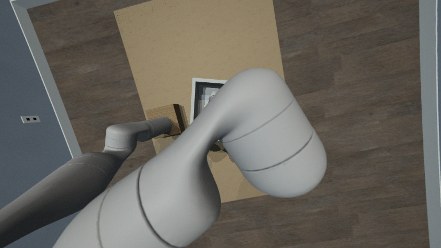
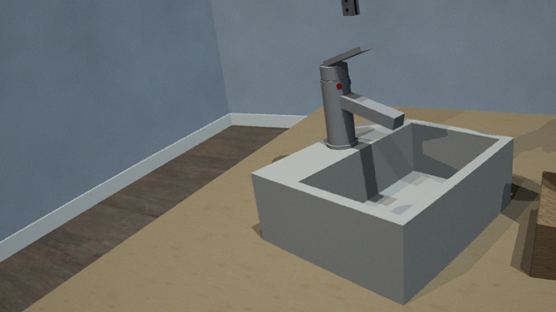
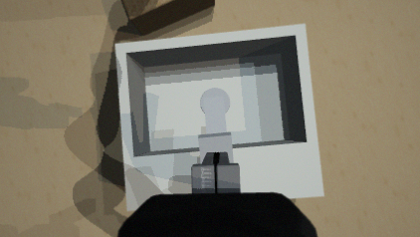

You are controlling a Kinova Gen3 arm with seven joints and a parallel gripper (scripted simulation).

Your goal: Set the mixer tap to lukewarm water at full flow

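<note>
Now: hand 8 cm above the flat lever, 2 cm short of it and 1 cm to the left of it. Also, from my hand: grey square sink (32 cm below, 6 cm behind, 2 cm to the left); grey mixer tap (13 cm below, 3 cm ahead, 1 cm to the right).
</note>
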